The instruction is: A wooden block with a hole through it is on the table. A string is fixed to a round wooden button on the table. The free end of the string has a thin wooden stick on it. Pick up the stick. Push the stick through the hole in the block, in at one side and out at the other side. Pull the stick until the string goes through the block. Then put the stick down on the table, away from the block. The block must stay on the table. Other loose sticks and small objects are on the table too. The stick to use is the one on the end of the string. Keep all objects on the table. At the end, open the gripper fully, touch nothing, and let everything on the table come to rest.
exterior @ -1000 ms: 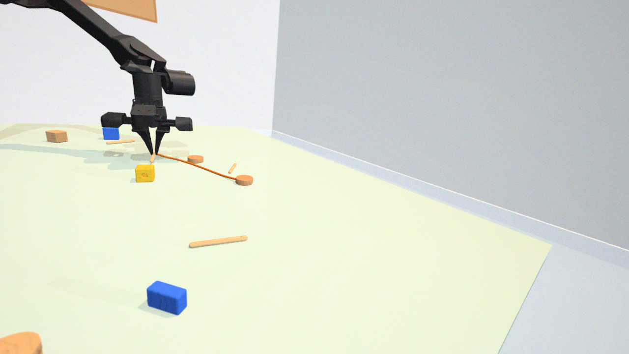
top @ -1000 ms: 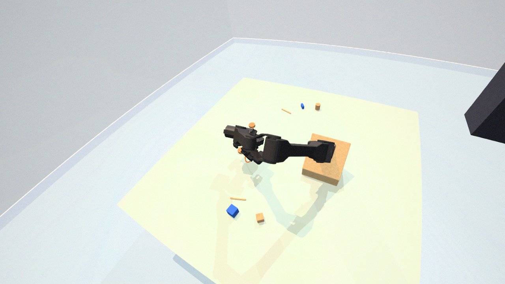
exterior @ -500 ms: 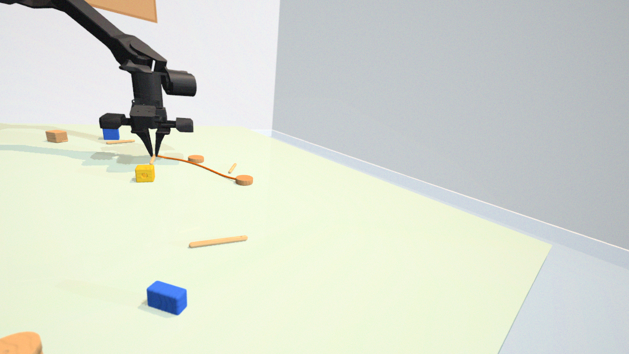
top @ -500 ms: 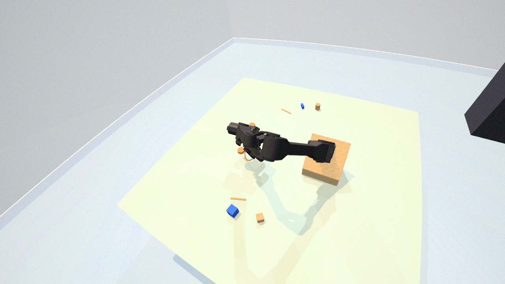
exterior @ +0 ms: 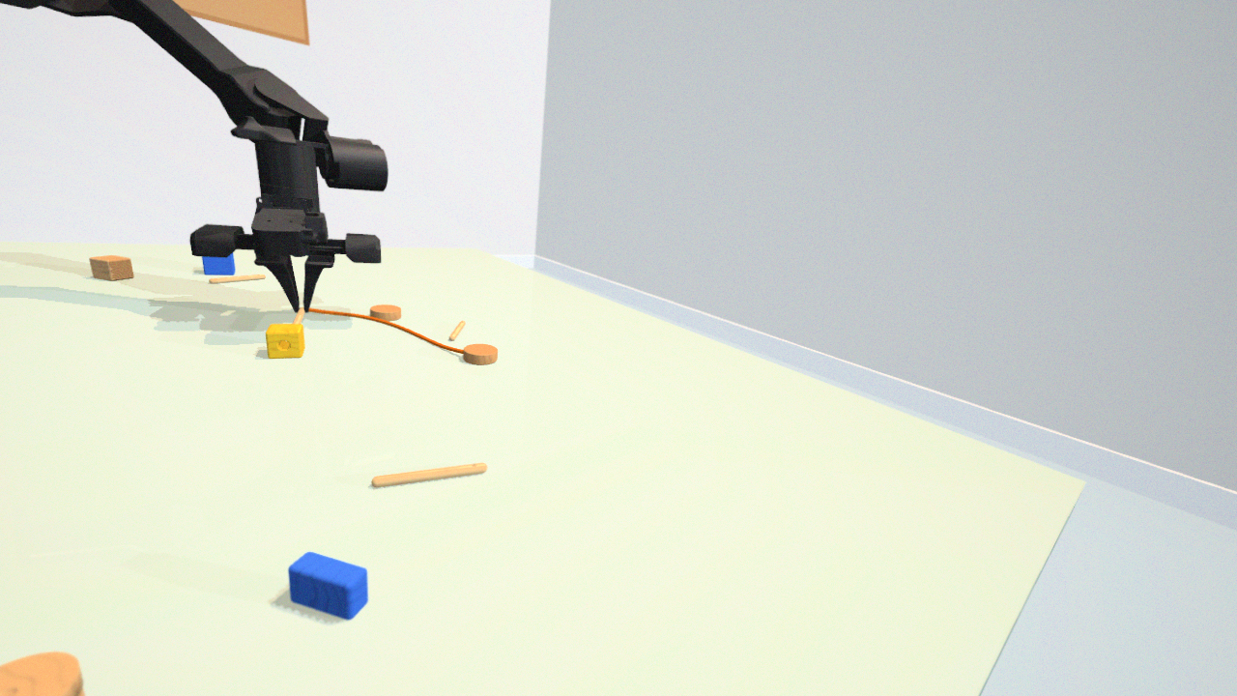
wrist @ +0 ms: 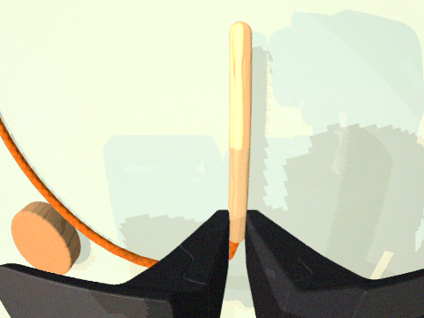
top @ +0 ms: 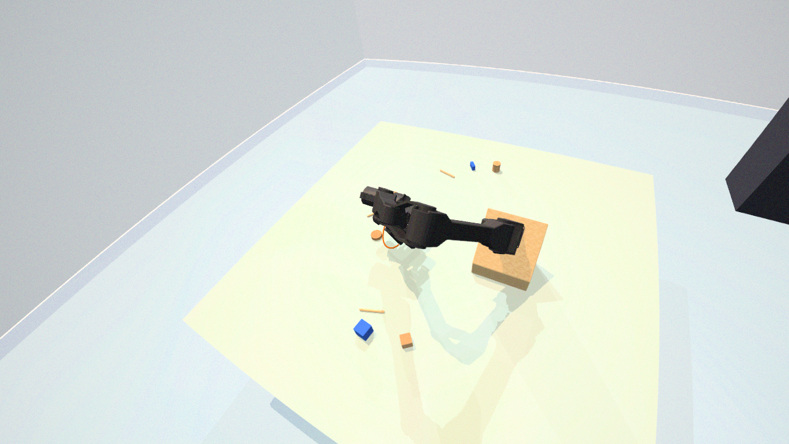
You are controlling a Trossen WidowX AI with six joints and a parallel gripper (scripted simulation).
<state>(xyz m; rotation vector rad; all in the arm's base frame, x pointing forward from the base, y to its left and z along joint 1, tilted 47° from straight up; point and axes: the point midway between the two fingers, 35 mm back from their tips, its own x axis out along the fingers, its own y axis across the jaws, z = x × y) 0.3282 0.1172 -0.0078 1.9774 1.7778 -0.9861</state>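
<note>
My gripper tip is now 40 mm past the yellow block and 110 mm to the left of it. The rest, counted from my gripper tip: wooden cube (170 mm behind, 290 mm to the left); then thin wooden stick (10 mm to the right); then blue block (80 mm behind, 490 mm to the right).
</note>
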